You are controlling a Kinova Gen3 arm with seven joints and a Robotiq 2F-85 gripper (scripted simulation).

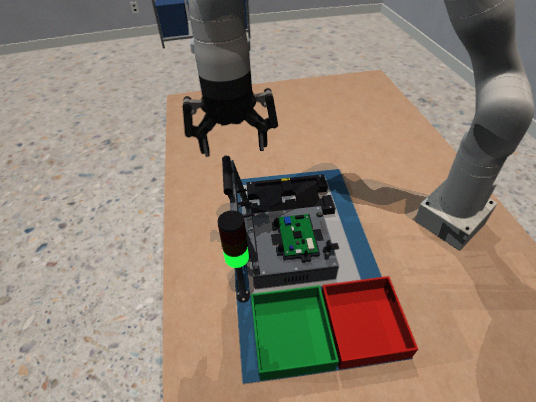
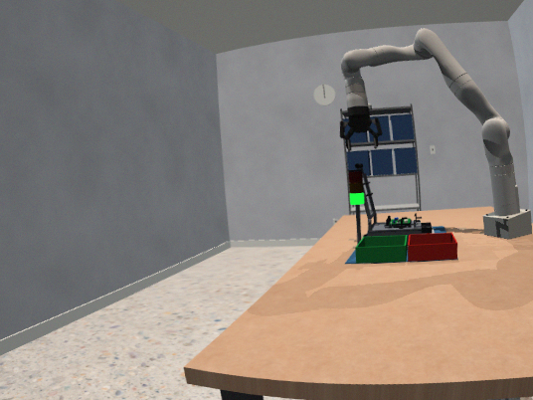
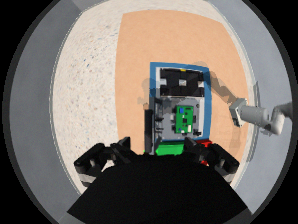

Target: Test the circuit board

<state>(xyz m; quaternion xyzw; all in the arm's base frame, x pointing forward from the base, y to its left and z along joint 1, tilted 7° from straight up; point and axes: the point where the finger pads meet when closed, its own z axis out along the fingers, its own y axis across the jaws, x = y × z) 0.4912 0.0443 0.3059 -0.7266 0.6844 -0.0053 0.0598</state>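
Right now the green circuit board is 12 cm behind my hand, 1 cm to the right of it and 26 cm below it. From my hand the other things lie so: red bin: 23 cm behind, 18 cm to the left, 32 cm below; green bin: 8 cm behind, 19 cm to the left, 32 cm below; tester lid: 15 cm below.
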